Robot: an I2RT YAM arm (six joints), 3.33 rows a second.
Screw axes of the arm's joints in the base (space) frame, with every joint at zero. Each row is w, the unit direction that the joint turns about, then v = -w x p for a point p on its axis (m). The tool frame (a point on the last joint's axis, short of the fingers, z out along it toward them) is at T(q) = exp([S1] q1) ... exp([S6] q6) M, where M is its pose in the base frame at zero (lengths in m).
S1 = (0, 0, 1, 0, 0, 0)
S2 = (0, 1, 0, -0.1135, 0, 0.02)
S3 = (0, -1, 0, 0.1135, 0, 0.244)
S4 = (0, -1, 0, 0.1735, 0, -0.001)
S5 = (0, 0, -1, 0, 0.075, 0)
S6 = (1, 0, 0, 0, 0.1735, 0)
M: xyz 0.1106 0 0.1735 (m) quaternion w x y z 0.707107 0 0.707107 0
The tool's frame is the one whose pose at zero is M.
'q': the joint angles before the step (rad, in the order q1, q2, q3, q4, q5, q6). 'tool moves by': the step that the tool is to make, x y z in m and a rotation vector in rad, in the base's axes. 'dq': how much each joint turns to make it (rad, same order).
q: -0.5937, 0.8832, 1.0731, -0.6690, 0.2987, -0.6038
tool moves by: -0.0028, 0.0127, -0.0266, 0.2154, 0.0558, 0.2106
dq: -0.0001, -0.0193, -0.0493, -0.1398, -0.2565, 0.0120
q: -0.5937, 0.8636, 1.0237, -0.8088, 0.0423, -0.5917
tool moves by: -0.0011, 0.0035, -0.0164, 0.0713, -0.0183, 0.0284
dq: -0.0002, -0.0256, -0.0673, 0.0165, -0.0652, 0.0371
